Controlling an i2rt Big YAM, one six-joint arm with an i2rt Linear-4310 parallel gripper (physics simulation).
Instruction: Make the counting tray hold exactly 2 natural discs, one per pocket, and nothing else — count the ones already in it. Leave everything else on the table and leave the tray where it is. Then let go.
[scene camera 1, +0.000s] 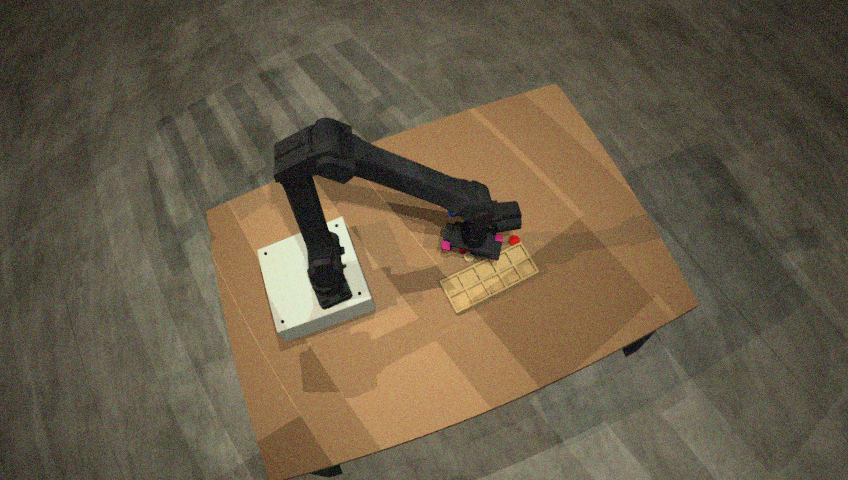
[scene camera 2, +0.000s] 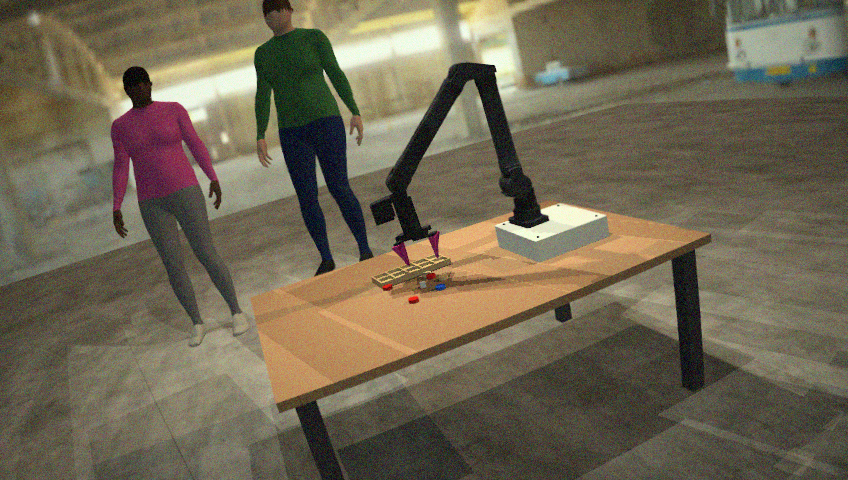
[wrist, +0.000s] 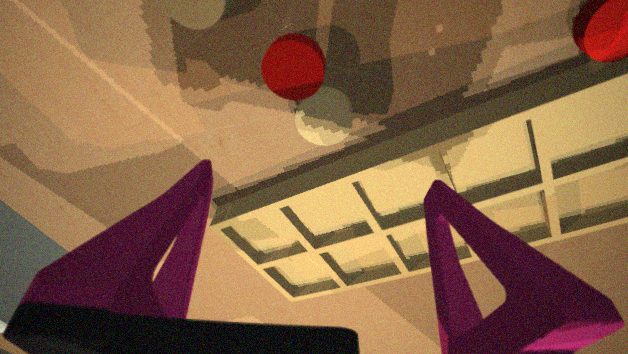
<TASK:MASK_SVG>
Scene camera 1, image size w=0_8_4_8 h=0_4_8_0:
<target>my gripper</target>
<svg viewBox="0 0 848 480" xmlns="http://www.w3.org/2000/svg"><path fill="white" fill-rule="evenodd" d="M446 224L441 247L443 250L452 251L452 247L470 250L472 255L496 261L499 260L503 236L496 234L494 229L488 228L488 232L483 238L472 239L464 232L464 222L456 221L455 224Z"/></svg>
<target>counting tray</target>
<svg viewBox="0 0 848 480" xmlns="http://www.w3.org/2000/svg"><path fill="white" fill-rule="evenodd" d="M521 242L501 251L498 261L486 258L439 281L456 315L468 311L539 275L539 270Z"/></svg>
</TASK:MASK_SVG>
